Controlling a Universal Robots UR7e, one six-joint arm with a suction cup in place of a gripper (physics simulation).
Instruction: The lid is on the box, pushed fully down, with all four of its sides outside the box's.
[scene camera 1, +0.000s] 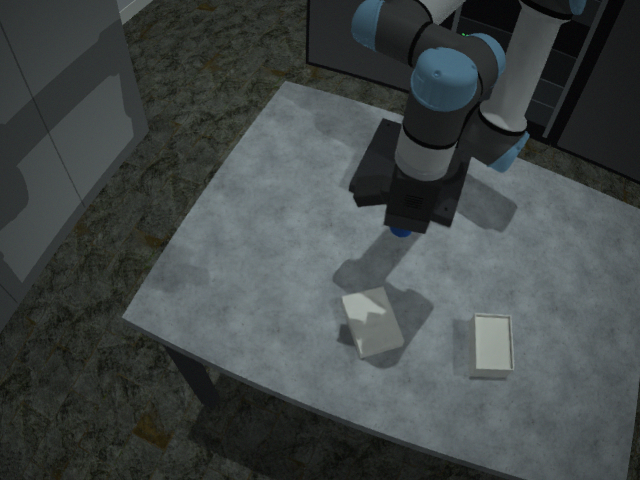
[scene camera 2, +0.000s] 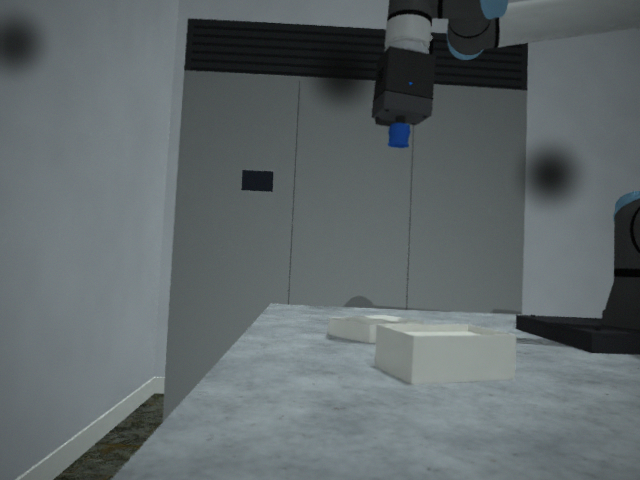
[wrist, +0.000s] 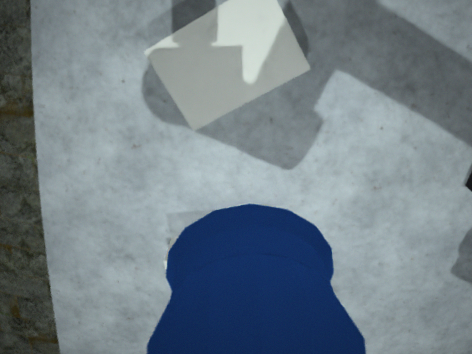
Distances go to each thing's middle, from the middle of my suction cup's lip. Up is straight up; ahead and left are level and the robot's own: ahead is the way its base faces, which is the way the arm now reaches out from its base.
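The off-white lid (scene camera 1: 369, 315) is 320 mm below my suction cup, 20 mm ahead of it and 10 mm to the right of it. Going by their middles, of the things named here the off-white lid is the nearest to my suction cup. As for the off-white box (scene camera 2: 417, 353), it is 250 mm to the left of my suction cup, 30 mm ahead of it and 310 mm below it.
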